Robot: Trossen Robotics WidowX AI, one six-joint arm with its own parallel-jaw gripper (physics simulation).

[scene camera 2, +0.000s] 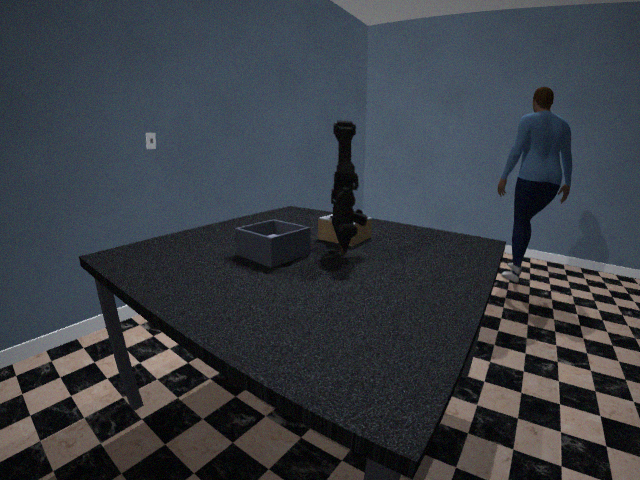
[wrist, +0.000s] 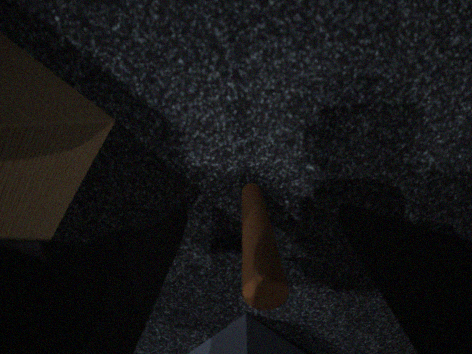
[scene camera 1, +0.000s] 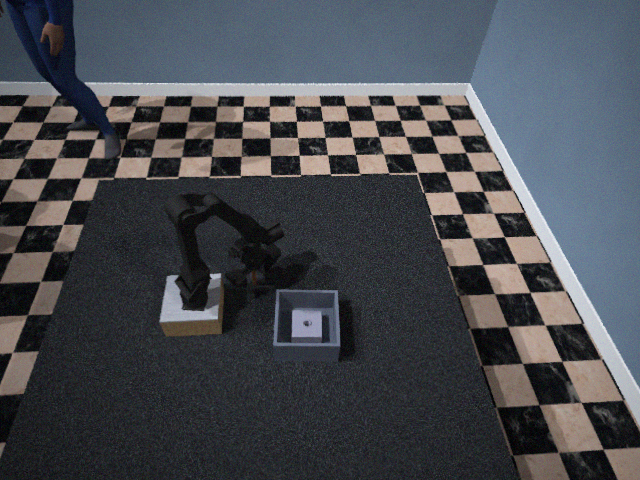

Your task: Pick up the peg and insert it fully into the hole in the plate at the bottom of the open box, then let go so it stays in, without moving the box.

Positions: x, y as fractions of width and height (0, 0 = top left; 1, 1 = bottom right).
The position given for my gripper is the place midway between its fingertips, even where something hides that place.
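Observation:
You'd find my gripper (scene camera 2: 0.54, 0.52) here, and I can see the gripper (wrist: 0.55, 0.60) from the wrist too. There's also an orange-brown peg (wrist: 0.56, 0.81), plus a pale plate (scene camera 1: 0.48, 0.68), but the plate is out of frame in the wrist view.

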